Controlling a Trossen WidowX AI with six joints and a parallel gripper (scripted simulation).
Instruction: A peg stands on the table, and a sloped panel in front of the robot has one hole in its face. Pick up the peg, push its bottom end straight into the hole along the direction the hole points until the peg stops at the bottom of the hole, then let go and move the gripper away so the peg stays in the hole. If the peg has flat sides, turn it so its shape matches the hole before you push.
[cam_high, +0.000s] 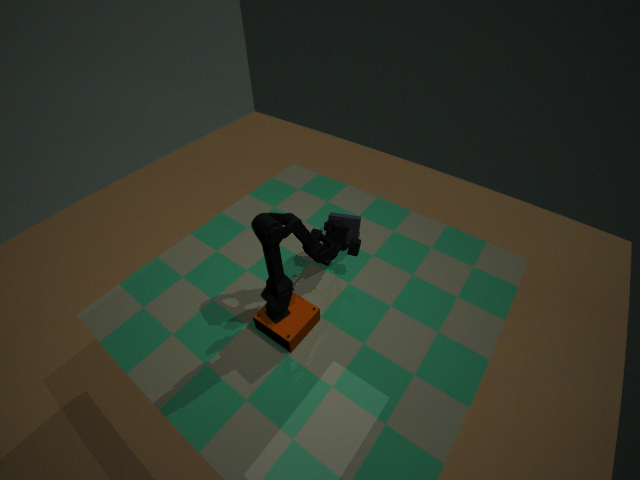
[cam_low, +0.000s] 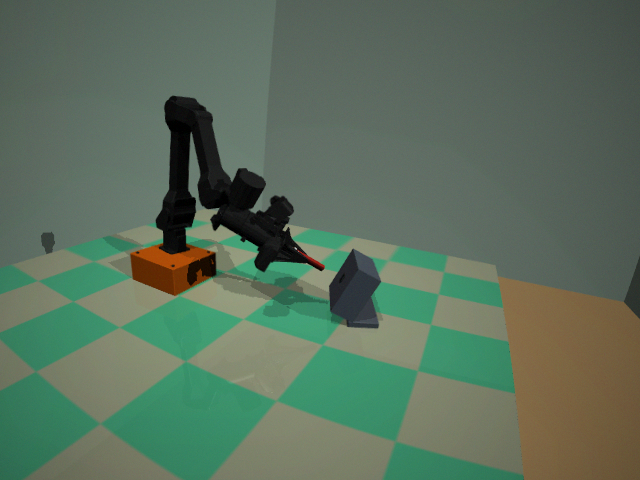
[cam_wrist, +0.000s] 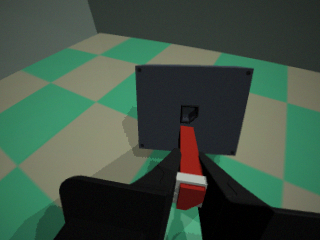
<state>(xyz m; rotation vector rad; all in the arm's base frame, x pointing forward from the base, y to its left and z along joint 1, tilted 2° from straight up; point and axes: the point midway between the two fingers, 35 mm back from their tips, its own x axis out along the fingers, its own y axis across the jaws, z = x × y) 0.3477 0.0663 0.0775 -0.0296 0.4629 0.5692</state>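
The sloped panel is 90 mm ahead of my gripper tip, 50 mm to the left of it and 50 mm below it. Also, from my gripper tip: red peg 10 mm to the right, 10 mm behind, 10 mm above; foot 110 mm below, 110 mm ahead, 70 mm to the left.
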